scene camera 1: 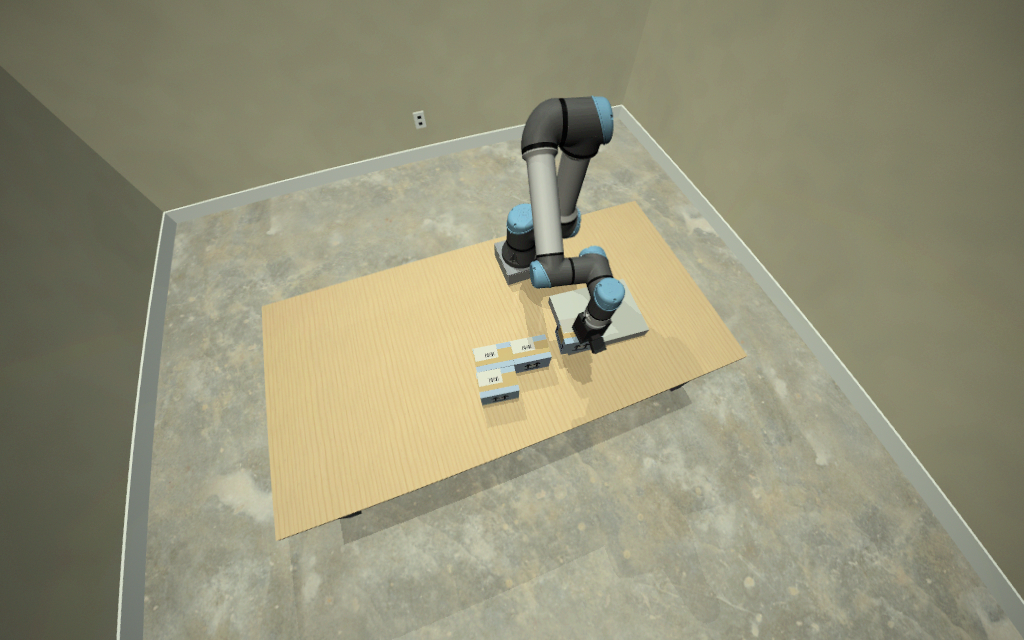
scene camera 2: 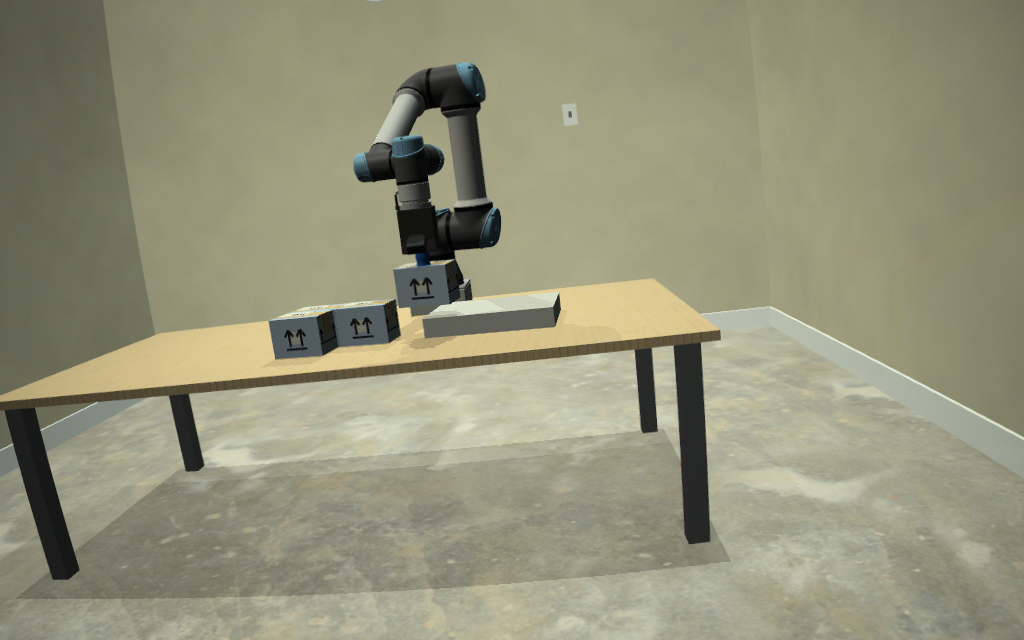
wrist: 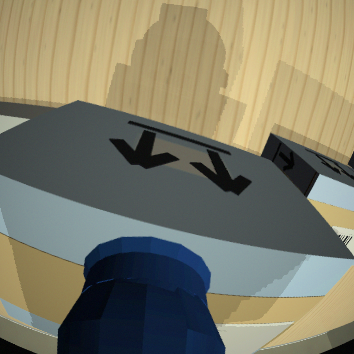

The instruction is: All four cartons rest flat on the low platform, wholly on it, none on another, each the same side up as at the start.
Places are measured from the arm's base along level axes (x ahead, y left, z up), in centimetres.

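Pixels of known places: hand at its tool point: (scene camera 2: 424, 270) (wrist: 150, 247); arm's base at its link origin: (scene camera 1: 520, 253).
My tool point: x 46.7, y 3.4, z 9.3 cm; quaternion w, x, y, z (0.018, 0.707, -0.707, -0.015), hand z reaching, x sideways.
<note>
Ahead of a thing's pixels: the offset from my tool point to its top centre. "pt": to the spot under its first point. Level surfaces: height alone.
My gripper, a blue suction cup (scene camera 2: 422, 258) (wrist: 145, 265), is on the top of a grey-blue and tan carton @(dz +1.5, dx -2.7, dy -0.1 cm) (scene camera 1: 571, 347) (scene camera 2: 424, 286) (wrist: 165, 200) and holds it upright and roughly level. The carton hangs low at the left end of the low grey platform @(dz -11.7, dx -11.2, dy +14.9 cm) (scene camera 1: 628, 320) (scene camera 2: 490, 321), partly behind that end in scene camera 2. The cup is hidden in scene camera 1. Three cartons stand upright on the table, close together left of the platform: a back left one @(dz -7.0, dx -7.2, dy -29.7 cm) (scene camera 1: 485, 352), a back right one @(dz -7.0, dx -5.2, dy -16.8 cm) (scene camera 1: 526, 347) (scene camera 2: 364, 324) and a front one @(dz -7.0, dx +1.6, dy -31.5 cm) (scene camera 1: 494, 378) (scene camera 2: 299, 336).
The wooden table @(dz -16.5 cm) (scene camera 1: 362, 392) (scene camera 2: 188, 362) bears the platform, the cartons and the arm's base (scene camera 1: 516, 273) behind them. The arm's wrist hangs over the platform's left part and hides some of it in scene camera 1. In the wrist view, a standing carton @(pt dz -10.2, dx -0.4, dy -10.9 cm) (wrist: 295, 162) shows at the right.
</note>
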